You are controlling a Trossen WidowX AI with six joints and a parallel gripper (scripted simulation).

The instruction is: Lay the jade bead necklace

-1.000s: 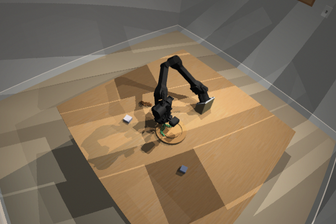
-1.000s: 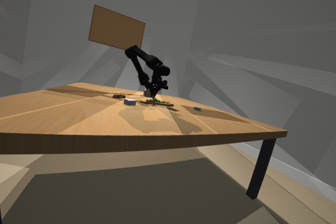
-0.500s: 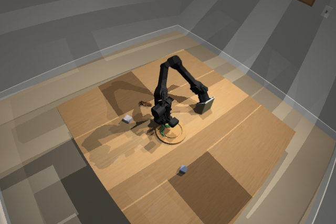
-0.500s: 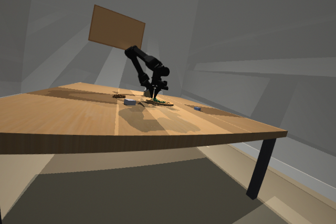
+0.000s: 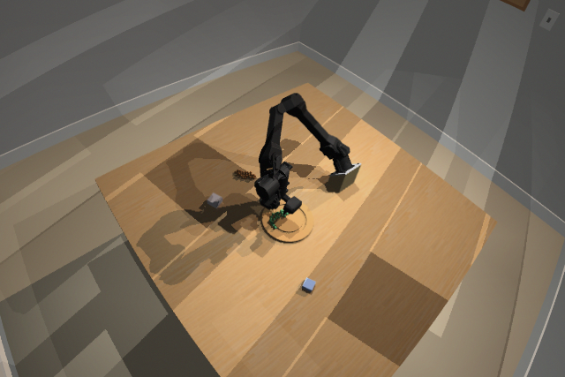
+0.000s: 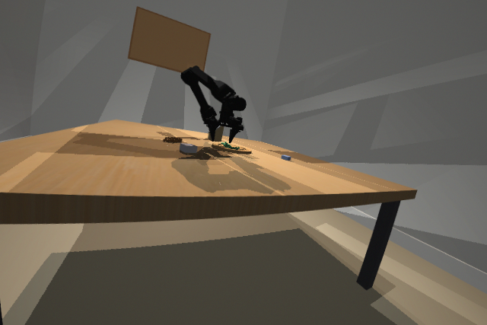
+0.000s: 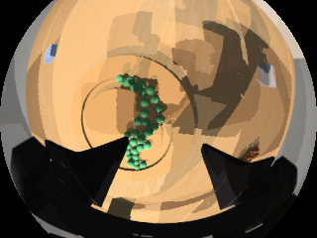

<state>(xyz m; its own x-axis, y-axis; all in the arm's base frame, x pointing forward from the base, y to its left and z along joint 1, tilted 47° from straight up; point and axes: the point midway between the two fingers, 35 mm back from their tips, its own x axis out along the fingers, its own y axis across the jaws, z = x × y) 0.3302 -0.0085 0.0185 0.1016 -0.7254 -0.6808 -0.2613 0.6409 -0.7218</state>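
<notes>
My gripper tip is 6 cm to the right of the round wooden bead board, 2 cm past it and 2 cm above it. Also, from my gripper tip: blue block (32 cm to the left, 8 cm ahead, 2 cm below); then pale grey block (19 cm ahead, 15 cm to the right, 2 cm below).
</notes>
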